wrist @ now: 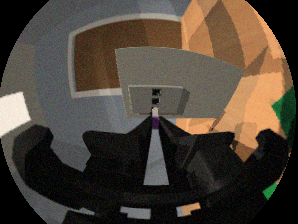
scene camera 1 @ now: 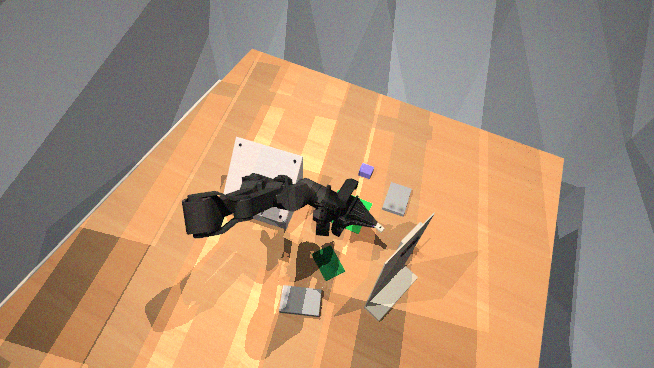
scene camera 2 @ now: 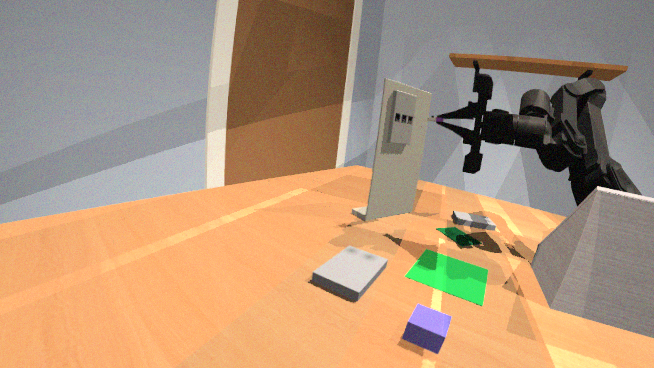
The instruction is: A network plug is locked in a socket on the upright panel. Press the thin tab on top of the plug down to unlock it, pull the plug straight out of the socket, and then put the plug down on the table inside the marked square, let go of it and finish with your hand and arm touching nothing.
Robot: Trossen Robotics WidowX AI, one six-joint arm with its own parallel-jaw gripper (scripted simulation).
Observation:
In view: the gripper (scene camera 2: 437,119), a grey slab (scene camera 1: 295,300), a grey slab (scene camera 2: 351,272) and a grey socket panel (scene camera 2: 398,155).
The gripper also shows in the wrist view (wrist: 155,119) and in scene camera 1 (scene camera 1: 376,225). The grey socket panel also shows in the wrist view (wrist: 180,83) and in scene camera 1 (scene camera 1: 395,278).

